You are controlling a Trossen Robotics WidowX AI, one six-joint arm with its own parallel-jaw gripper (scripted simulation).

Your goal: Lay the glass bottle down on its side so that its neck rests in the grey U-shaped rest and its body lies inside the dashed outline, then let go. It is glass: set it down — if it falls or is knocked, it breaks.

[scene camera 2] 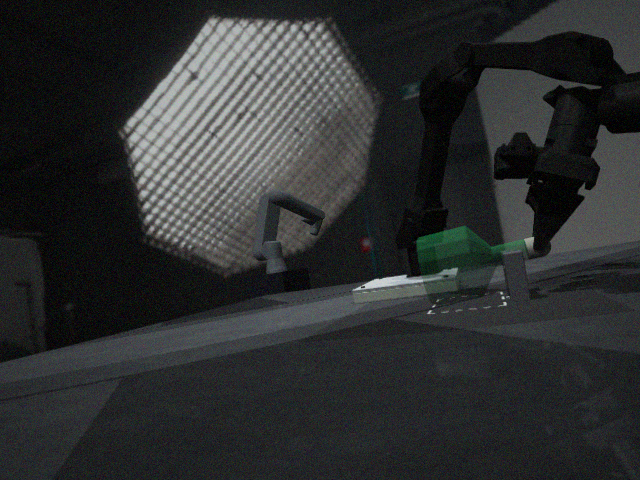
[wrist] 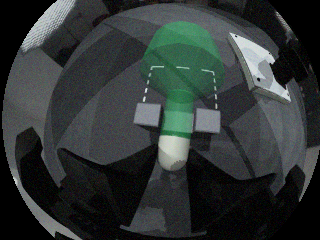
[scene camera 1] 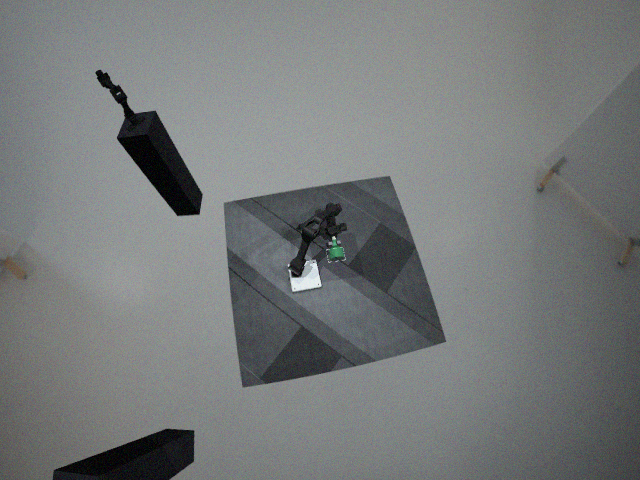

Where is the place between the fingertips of my gripper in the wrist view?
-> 172, 150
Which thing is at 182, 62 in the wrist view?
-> A green glass bottle.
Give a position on a green glass bottle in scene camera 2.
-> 456, 265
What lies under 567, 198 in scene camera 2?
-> My gripper.
